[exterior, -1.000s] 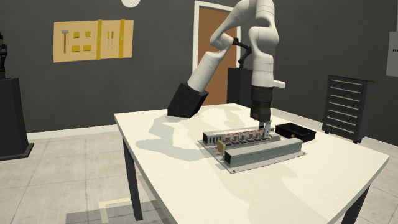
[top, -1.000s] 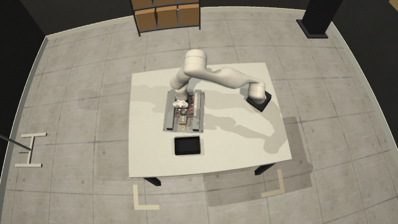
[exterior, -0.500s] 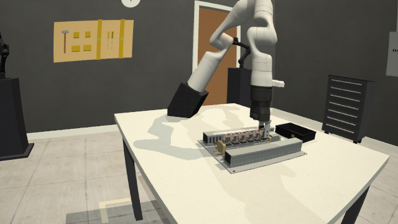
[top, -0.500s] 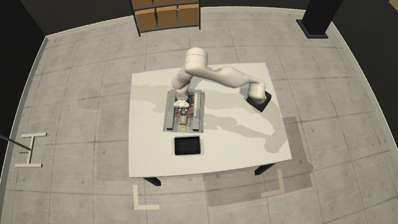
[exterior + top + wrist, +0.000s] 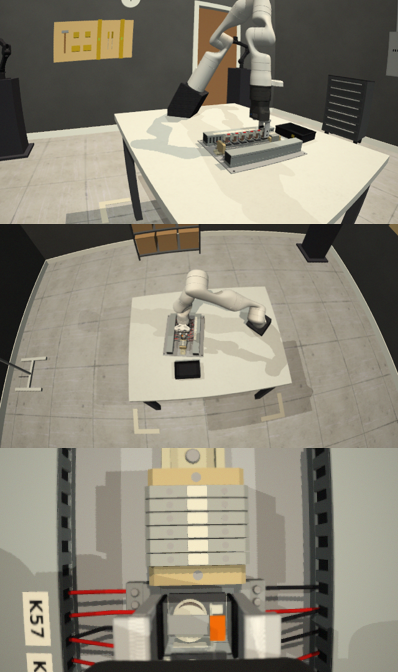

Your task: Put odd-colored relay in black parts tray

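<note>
My hand is 1 cm above the clear relay. The rest, counted from my hand: black parts tray: 1 cm ahead, 22 cm to the left, 4 cm below; then relay panel: 1 cm behind, 4 cm to the right, 4 cm below.
</note>
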